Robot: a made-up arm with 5 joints. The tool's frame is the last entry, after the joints.
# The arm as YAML. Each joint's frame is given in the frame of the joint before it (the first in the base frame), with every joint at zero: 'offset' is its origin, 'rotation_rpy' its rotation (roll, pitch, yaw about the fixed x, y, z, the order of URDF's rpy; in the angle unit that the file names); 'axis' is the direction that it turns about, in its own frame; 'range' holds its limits. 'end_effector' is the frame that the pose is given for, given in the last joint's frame.
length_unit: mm
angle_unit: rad
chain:
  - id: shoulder
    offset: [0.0, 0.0, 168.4]
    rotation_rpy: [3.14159, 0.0, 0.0]
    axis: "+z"
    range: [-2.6, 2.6]
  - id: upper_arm
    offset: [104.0, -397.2, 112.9]
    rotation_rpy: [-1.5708, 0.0, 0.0]
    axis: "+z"
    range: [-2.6, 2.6]
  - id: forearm
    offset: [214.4, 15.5, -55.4]
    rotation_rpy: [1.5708, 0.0, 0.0]
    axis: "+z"
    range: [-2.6, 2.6]
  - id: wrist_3
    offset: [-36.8, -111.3, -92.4]
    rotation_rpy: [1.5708, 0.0, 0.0]
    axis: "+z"
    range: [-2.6, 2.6]
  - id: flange
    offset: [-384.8, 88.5, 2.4]
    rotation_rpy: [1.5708, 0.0, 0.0]
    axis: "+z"
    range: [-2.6, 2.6]
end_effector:
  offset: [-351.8, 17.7, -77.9]
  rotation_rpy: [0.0, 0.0, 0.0]
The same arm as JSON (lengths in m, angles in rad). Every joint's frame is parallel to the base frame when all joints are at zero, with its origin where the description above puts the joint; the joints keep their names.
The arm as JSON. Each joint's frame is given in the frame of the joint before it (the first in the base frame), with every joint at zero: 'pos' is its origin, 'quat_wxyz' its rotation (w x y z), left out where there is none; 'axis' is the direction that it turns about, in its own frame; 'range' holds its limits. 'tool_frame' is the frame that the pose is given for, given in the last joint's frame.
{"length_unit": "m", "angle_unit": "rad", "joints": [
  {"joint": "shoulder", "pos": [0.0, 0.0, 0.1684], "axis": [0.0, 0.0, -1.0], "range": [-2.6, 2.6]},
  {"joint": "upper_arm", "pos": [0.104, 0.3972, -0.1129], "axis": [0.0, -1.0, 0.0], "range": [-2.6, 2.6]},
  {"joint": "forearm", "pos": [0.2144, 0.0554, 0.0155], "axis": [0.0, 0.0, -1.0], "range": [-2.6, 2.6]},
  {"joint": "wrist_3", "pos": [-0.0368, 0.1113, 0.0924], "axis": [0.0, 1.0, 0.0], "range": [-2.6, 2.6]},
  {"joint": "flange", "pos": [-0.3848, 0.0024, -0.0885], "axis": [0.0, 0.0, 1.0], "range": [-2.6, 2.6]}
], "tool_frame": {"pos": [-0.3518, 0.0177, -0.0779], "quat_wxyz": [1.0, 0.000002, 0.0, 0.0]}}

